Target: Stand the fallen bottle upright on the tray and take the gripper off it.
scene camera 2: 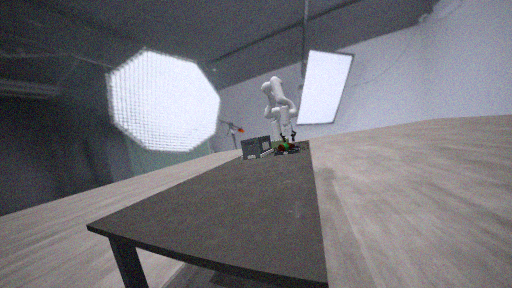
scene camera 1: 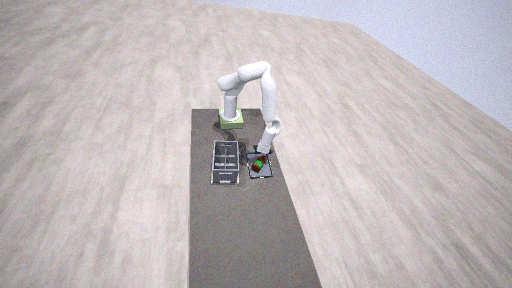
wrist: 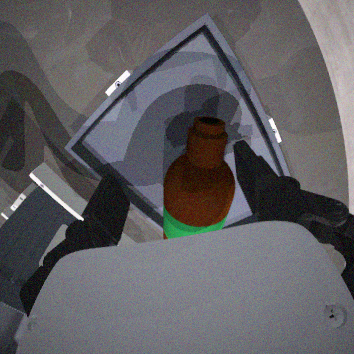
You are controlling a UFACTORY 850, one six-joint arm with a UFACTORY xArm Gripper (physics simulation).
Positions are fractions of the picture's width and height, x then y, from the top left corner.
Scene:
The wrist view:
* brown bottle: 0.56, 0.53
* light rail: 0.15, 0.52

